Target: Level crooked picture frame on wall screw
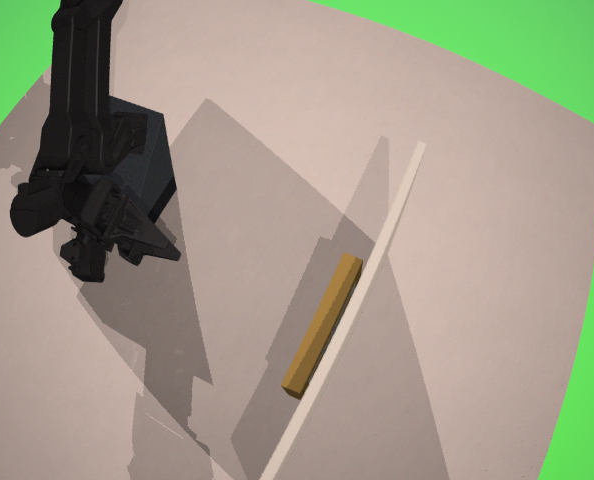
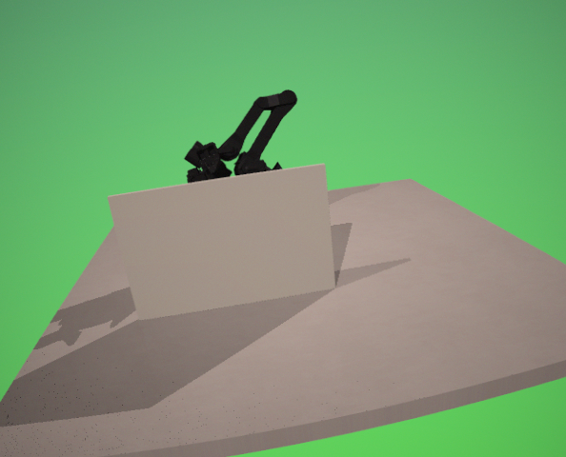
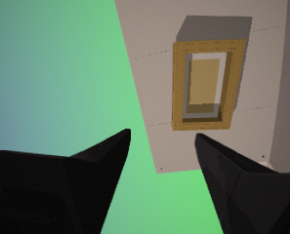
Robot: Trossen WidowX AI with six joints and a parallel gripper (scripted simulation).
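Now: gripper tip 20 cm short of the picture frame, 9 cm above it and 1 cm to the left of it. From my gripper tip the other things lie so: thin upright wall (21 cm ahead, 10 cm below, 2 cm to the right).
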